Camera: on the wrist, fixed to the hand. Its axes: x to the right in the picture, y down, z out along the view.
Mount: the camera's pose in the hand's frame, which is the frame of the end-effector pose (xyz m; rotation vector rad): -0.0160 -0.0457 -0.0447 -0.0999 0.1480 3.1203
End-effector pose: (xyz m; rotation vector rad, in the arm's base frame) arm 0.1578 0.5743 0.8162 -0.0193 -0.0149 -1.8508
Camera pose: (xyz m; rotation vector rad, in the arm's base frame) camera 0.1181 0.6014 0.7712 0.0260 0.1335 1.2717
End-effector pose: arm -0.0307 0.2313 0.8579 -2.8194 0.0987 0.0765
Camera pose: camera -0.0413 0.2614 0.9155 -0.0610 -3.0042 -0.3435
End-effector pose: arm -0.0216 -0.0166 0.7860 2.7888 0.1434 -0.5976
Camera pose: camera -0.0260 0.0397 0.8200 0.1719 -2.6082 0.5152
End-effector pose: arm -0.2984 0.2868 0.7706 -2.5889 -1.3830 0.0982
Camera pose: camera -0.3377 0.2916 0.8233 1.4712 -2.6853 -0.1406
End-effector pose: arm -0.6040 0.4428 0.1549 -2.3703 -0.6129 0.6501
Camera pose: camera -0.6028 0.4476 0.2206 0.7013 -2.4268 -0.6811
